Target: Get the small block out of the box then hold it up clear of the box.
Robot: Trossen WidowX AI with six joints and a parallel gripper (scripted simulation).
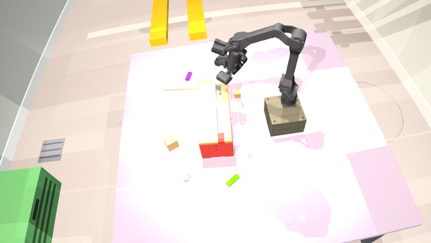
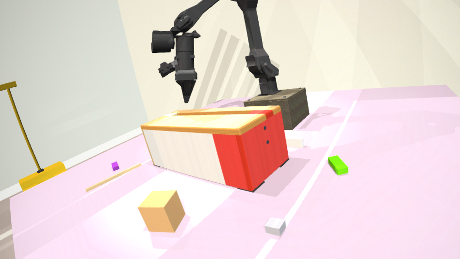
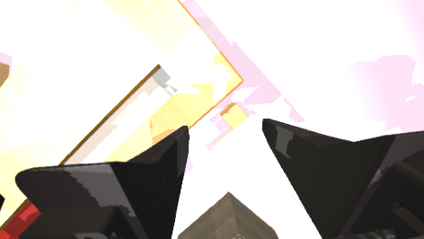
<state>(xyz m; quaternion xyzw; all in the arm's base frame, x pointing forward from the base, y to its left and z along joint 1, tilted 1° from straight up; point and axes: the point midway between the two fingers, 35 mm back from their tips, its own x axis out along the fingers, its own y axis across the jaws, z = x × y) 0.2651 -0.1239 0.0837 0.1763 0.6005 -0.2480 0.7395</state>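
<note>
Now: the orange block 14 cm below my gripper tip, 3 cm behind it and 2 cm to the right of it. Round my gripper tip: wooden box (15 cm to the left, 9 cm below, 5 cm ahead); thin stick (27 cm ahead, 15 cm below, 10 cm to the right); larger orange cube (30 cm ahead, 26 cm to the left, 13 cm below).
</note>
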